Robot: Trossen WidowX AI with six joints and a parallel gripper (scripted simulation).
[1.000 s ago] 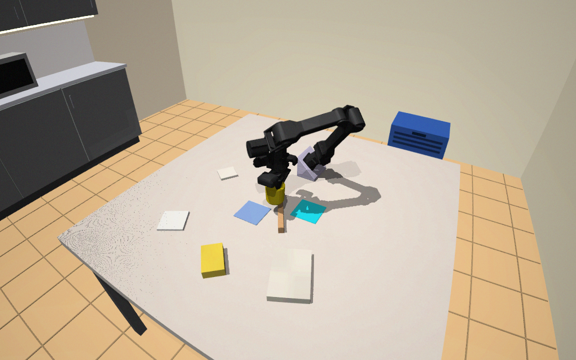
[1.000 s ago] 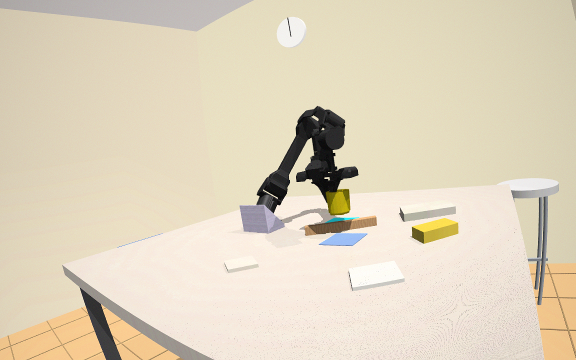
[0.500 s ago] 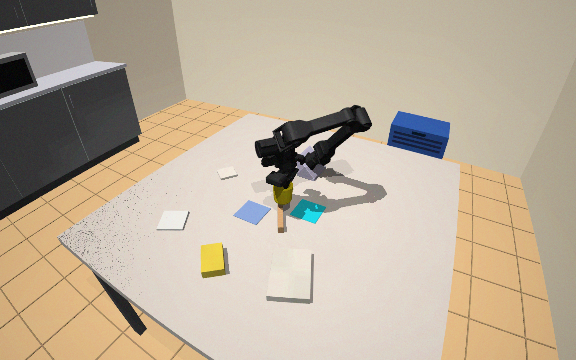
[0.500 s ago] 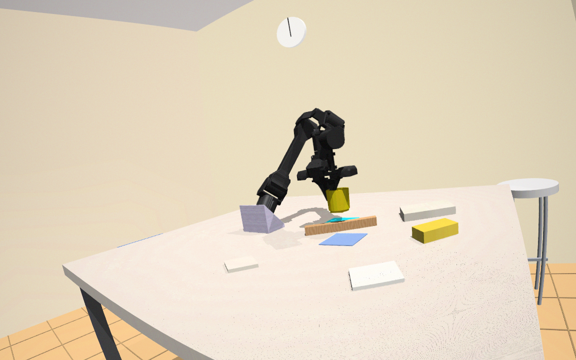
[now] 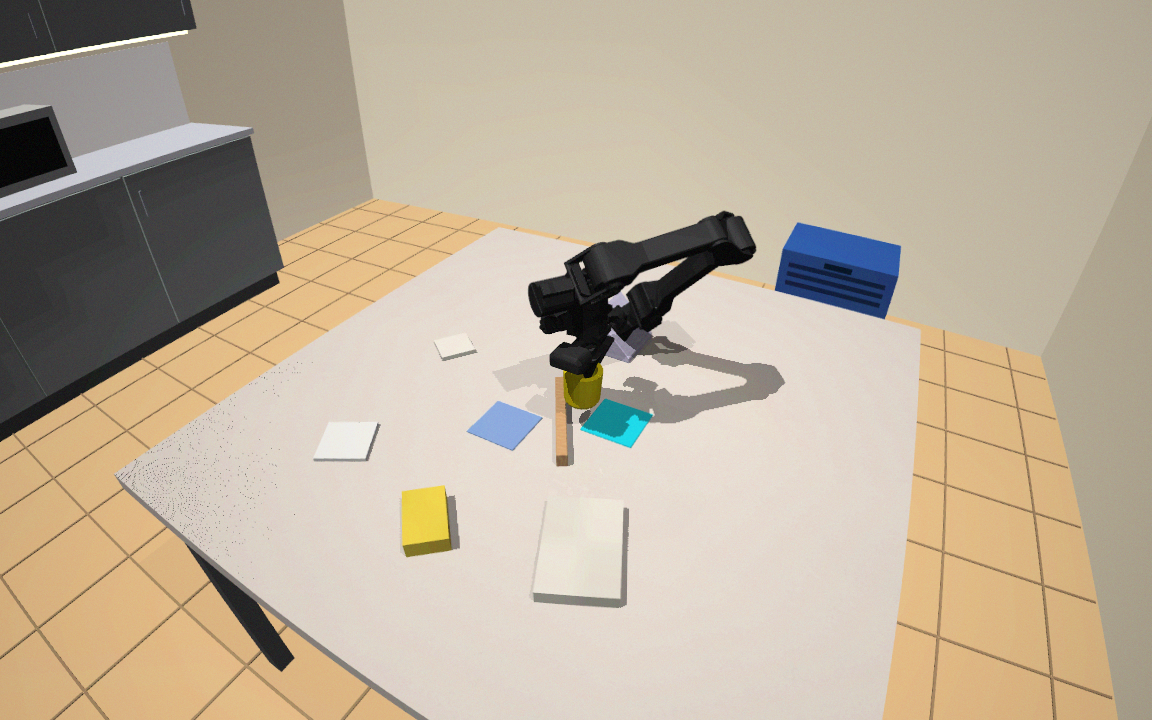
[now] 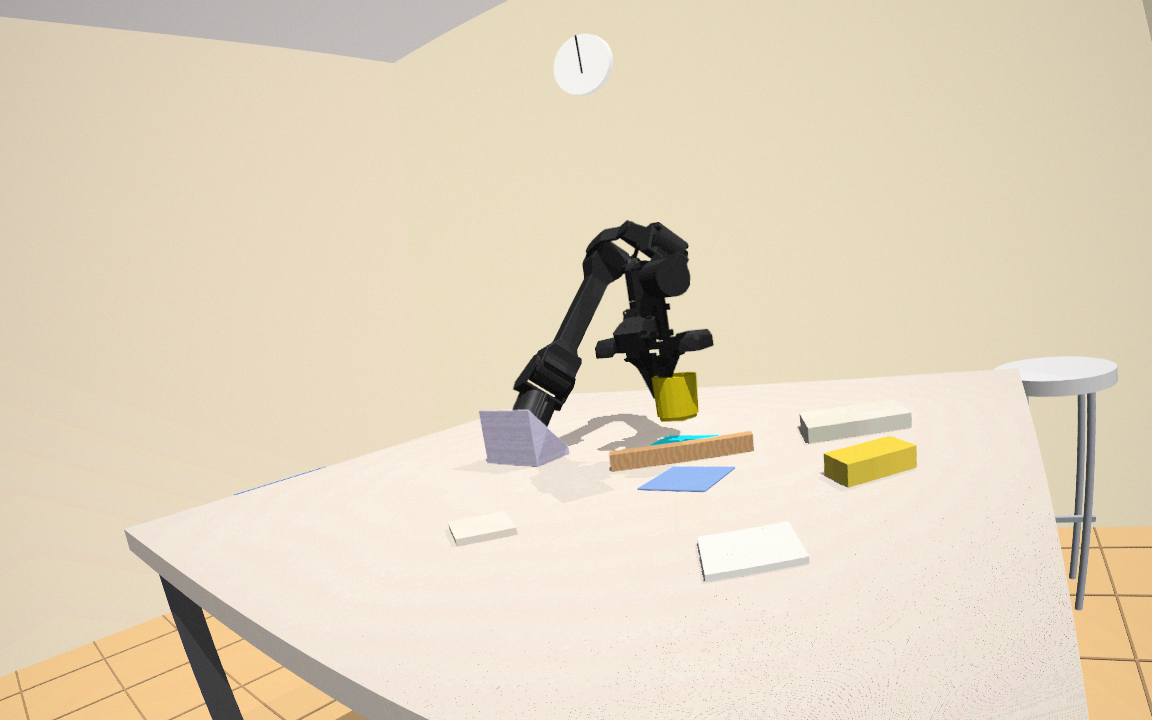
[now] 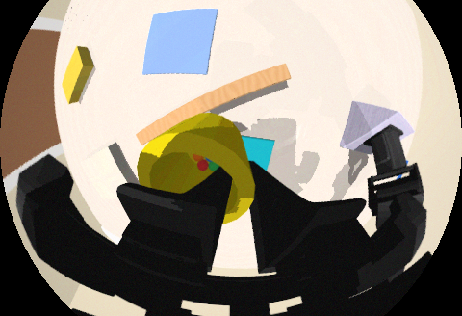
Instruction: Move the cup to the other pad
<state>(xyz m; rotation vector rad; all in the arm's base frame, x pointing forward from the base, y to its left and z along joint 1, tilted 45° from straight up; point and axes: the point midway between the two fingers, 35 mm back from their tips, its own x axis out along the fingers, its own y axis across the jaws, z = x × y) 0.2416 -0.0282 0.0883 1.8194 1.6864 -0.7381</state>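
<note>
Right now my gripper tip is 100 mm above the cyan pad and 60 mm to the right of it. The rest, counted from my gripper tip: wooden bar 90 mm below, 50 mm ahead, 40 mm to the right; then white slab 290 mm ahead, 130 mm to the left, 80 mm below; then yellow cup 20 mm ahead.
</note>
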